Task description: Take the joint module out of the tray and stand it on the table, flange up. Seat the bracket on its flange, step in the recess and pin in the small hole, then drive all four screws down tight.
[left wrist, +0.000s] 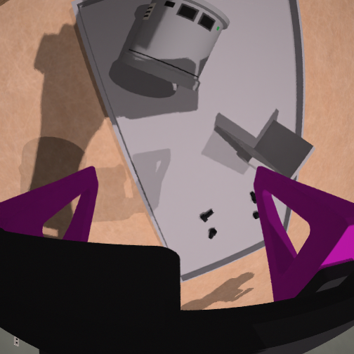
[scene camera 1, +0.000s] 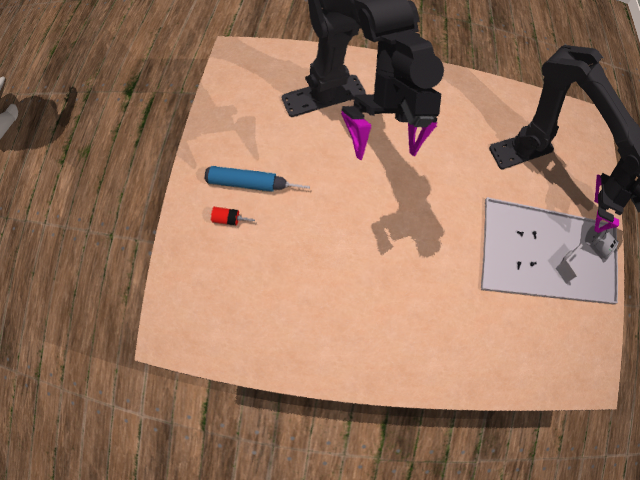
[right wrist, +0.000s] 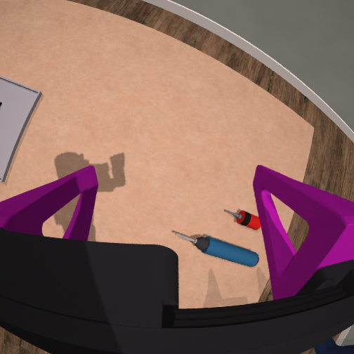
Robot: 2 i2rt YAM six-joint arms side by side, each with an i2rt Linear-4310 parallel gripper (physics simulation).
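Frame: origin at the left arm's base, x left, y back, z up, level; centimetres.
Where they show: left gripper, fingertip midpoint: point(scene camera 1: 596, 216); right gripper, fingertip midpoint: point(scene camera 1: 386, 156); left arm's base, link origin: point(scene camera 1: 522, 149); right arm's base, link origin: point(scene camera 1: 323, 95).
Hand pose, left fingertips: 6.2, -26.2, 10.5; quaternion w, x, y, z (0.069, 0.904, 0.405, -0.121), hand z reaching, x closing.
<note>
Each offset is from my left fingertips to the top centre of the thing, as dx, dy, dz. "pt": to the spot under its first point. Level surfaces: height alone.
The grey joint module @(+4.1, -6.1, -3.8) point(scene camera 1: 605, 244) point(left wrist: 172, 40) lies on its side in the tray @(-11.2, -2.7, -8.9) point(scene camera 1: 498, 279) point(left wrist: 225, 265), at the tray's right end in scene camera 1. The grey angled bracket @(-9.1, -6.9, -3.1) point(scene camera 1: 566, 270) point(left wrist: 283, 149) lies in the tray beside it. Several small black screws @(-15.3, +4.1, -9.0) point(scene camera 1: 534, 235) point(left wrist: 206, 215) lie at the tray's other end. My left gripper point(scene camera 1: 599, 209) point(left wrist: 175, 174) is open and empty, above the tray edge near the module. My right gripper point(scene camera 1: 386, 156) point(right wrist: 175, 174) is open and empty, raised above the table. The module's flange face is hard to make out.
A blue screwdriver @(pt -75.8, +39.4, -6.6) point(scene camera 1: 241, 178) point(right wrist: 231, 251) and a shorter red screwdriver @(-80.2, +32.3, -7.1) point(scene camera 1: 222, 215) point(right wrist: 249, 220) lie on the table @(dz -10.5) point(scene camera 1: 330, 320) point(right wrist: 190, 110), at the left in scene camera 1. The tray sits close to the table's right edge there.
</note>
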